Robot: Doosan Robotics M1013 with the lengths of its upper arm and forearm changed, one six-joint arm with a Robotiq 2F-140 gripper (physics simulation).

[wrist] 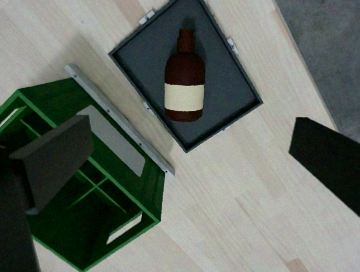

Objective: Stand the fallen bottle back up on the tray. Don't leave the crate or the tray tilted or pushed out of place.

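Observation:
A dark brown bottle with a cream label (184,97) lies on its side on the dark grey tray (225,85), its neck toward the top of the wrist view and its base near the tray's lower left wall. The tray lies flat on the table at the upper middle. A green crate (112,186) with inner dividers stands at the lower left, beside the tray. My gripper (191,134) is wide open and empty, above the table, with one finger over the crate and the other at the right; the bottle shows beyond the gap between them.
A grey rail (120,120) runs along the crate's side, between crate and tray. Small light brackets (233,45) sit at the tray's outer walls. The light wooden table's edge (308,72) runs down the upper right, with grey floor (325,40) beyond.

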